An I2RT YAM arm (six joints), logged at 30 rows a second.
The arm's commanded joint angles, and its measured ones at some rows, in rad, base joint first. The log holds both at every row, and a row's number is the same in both.
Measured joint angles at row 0:
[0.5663, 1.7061, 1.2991, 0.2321, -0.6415, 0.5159]
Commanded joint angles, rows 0 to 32:
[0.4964, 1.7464, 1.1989, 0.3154, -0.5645, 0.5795]
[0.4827, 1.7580, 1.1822, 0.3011, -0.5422, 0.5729]
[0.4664, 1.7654, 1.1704, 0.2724, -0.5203, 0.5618]
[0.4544, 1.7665, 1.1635, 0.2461, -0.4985, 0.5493]
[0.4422, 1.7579, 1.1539, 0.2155, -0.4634, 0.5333]
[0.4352, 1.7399, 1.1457, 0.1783, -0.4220, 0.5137]
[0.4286, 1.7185, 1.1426, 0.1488, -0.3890, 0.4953]
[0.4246, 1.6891, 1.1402, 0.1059, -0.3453, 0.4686]
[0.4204, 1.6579, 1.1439, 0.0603, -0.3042, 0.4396]
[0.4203, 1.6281, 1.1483, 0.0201, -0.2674, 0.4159]
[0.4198, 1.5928, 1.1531, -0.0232, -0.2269, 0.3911]
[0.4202, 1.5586, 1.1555, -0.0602, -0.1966, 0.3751]
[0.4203, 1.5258, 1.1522, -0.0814, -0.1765, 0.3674]
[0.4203, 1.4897, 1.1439, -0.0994, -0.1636, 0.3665]
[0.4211, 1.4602, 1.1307, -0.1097, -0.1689, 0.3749]
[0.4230, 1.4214, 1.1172, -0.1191, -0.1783, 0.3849]
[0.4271, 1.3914, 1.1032, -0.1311, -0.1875, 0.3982]
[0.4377, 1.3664, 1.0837, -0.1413, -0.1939, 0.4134]
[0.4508, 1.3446, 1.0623, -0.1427, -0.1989, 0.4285]
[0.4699, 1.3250, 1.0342, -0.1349, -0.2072, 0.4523]
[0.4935, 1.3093, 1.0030, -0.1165, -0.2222, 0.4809]
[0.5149, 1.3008, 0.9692, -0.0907, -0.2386, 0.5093]
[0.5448, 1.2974, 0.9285, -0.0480, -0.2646, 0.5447]
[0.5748, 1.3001, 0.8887, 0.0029, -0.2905, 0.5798]
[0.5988, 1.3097, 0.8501, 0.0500, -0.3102, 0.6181]
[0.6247, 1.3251, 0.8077, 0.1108, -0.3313, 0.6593]
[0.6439, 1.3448, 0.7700, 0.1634, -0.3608, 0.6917]
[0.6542, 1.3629, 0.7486, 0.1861, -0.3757, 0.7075]
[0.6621, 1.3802, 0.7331, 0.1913, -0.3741, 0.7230]
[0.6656, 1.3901, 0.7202, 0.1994, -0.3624, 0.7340]
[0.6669, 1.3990, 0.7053, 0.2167, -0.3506, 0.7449]
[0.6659, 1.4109, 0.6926, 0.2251, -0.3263, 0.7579]
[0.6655, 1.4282, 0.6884, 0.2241, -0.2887, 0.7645]
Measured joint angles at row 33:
[0.6682, 1.4239, 0.6846, 0.1097, -0.3328, 0.6811]
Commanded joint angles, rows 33 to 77:
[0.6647, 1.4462, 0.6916, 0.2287, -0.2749, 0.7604]
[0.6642, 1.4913, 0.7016, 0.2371, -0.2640, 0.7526]
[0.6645, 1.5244, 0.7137, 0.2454, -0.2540, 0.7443]
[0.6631, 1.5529, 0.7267, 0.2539, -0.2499, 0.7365]
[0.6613, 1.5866, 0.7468, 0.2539, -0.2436, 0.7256]
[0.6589, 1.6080, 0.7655, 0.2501, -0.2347, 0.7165]
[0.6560, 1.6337, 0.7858, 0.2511, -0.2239, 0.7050]
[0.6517, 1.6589, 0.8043, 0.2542, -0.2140, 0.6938]
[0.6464, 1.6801, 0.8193, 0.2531, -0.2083, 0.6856]
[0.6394, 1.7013, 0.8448, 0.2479, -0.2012, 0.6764]
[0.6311, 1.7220, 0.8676, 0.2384, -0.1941, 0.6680]
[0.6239, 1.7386, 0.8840, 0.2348, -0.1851, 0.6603]
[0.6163, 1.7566, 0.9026, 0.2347, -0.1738, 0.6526]
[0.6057, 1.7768, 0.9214, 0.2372, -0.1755, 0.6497]
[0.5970, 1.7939, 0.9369, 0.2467, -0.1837, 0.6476]
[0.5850, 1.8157, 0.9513, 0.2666, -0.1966, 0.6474]
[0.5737, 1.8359, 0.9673, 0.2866, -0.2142, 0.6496]
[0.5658, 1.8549, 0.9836, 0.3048, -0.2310, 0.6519]
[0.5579, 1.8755, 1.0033, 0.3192, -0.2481, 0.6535]
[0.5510, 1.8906, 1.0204, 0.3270, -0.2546, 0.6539]
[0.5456, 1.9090, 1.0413, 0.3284, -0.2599, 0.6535]
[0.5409, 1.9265, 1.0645, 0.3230, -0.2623, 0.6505]
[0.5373, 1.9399, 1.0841, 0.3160, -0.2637, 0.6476]
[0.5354, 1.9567, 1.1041, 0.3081, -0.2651, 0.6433]
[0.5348, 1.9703, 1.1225, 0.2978, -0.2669, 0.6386]
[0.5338, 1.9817, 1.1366, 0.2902, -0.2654, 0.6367]
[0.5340, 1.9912, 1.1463, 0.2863, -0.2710, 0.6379]
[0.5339, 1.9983, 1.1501, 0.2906, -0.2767, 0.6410]
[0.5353, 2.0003, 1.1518, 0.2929, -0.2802, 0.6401]
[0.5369, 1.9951, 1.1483, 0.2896, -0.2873, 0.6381]
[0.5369, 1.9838, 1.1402, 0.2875, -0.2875, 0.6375]
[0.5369, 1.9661, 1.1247, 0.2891, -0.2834, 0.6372]
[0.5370, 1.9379, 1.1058, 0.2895, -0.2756, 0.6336]
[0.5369, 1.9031, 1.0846, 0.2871, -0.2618, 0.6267]
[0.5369, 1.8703, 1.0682, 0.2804, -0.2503, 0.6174]
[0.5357, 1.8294, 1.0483, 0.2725, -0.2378, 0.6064]
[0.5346, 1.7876, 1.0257, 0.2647, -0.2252, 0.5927]
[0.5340, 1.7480, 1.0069, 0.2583, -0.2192, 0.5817]
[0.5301, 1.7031, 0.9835, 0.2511, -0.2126, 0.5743]
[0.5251, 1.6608, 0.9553, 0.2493, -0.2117, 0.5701]
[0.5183, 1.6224, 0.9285, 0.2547, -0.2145, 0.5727]
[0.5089, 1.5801, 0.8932, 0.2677, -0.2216, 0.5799]
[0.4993, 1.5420, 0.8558, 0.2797, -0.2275, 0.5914]
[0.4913, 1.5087, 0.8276, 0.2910, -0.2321, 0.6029]
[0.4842, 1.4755, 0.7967, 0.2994, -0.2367, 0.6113]
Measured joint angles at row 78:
[0.5091, 1.5341, 0.8658, 0.2733, -0.2428, 0.5953]
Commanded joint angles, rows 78 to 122:
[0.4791, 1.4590, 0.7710, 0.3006, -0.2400, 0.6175]
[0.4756, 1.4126, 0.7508, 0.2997, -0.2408, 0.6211]
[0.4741, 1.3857, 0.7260, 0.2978, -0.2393, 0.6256]
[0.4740, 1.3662, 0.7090, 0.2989, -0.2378, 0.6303]
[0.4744, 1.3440, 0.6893, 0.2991, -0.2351, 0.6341]
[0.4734, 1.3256, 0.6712, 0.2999, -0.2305, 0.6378]
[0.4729, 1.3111, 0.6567, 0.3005, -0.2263, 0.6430]
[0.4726, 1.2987, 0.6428, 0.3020, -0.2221, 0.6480]
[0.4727, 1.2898, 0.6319, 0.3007, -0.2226, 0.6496]
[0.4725, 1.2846, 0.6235, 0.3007, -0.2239, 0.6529]
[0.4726, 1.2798, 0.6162, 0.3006, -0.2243, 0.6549]
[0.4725, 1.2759, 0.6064, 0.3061, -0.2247, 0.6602]
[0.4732, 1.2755, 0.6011, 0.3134, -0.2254, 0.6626]
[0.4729, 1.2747, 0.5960, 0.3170, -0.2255, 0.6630]
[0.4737, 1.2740, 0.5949, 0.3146, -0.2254, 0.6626]
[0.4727, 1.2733, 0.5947, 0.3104, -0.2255, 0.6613]
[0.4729, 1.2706, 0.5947, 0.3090, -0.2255, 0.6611]
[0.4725, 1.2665, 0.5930, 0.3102, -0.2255, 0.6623]
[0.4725, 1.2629, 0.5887, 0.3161, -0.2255, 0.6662]
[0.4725, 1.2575, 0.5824, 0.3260, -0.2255, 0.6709]
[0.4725, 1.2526, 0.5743, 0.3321, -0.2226, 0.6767]
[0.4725, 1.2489, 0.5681, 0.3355, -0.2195, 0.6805]
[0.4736, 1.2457, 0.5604, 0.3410, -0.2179, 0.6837]
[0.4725, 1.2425, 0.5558, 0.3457, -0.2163, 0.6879]
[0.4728, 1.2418, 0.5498, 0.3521, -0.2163, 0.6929]
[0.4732, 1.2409, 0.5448, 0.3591, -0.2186, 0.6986]
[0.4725, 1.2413, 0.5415, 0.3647, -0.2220, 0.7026]
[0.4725, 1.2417, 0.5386, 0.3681, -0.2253, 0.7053]
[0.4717, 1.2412, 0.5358, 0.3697, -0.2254, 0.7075]
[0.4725, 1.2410, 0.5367, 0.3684, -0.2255, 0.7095]
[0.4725, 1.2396, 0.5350, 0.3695, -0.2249, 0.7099]
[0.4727, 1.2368, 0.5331, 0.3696, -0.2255, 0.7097]
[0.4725, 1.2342, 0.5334, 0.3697, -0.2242, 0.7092]
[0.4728, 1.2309, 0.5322, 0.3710, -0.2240, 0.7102]
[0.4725, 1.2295, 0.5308, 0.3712, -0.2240, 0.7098]
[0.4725, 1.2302, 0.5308, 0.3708, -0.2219, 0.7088]
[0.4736, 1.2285, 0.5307, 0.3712, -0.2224, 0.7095]
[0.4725, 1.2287, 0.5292, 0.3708, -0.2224, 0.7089]
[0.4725, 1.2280, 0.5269, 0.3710, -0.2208, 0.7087]
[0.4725, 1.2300, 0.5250, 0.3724, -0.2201, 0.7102]
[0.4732, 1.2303, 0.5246, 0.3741, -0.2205, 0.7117]
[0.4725, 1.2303, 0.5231, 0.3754, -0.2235, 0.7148]
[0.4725, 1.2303, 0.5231, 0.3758, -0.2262, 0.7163]
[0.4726, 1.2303, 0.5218, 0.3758, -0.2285, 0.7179]
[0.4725, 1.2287, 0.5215, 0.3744, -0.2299, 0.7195]
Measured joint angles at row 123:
[0.4740, 1.2469, 0.5369, 0.3473, -0.2386, 0.6998]
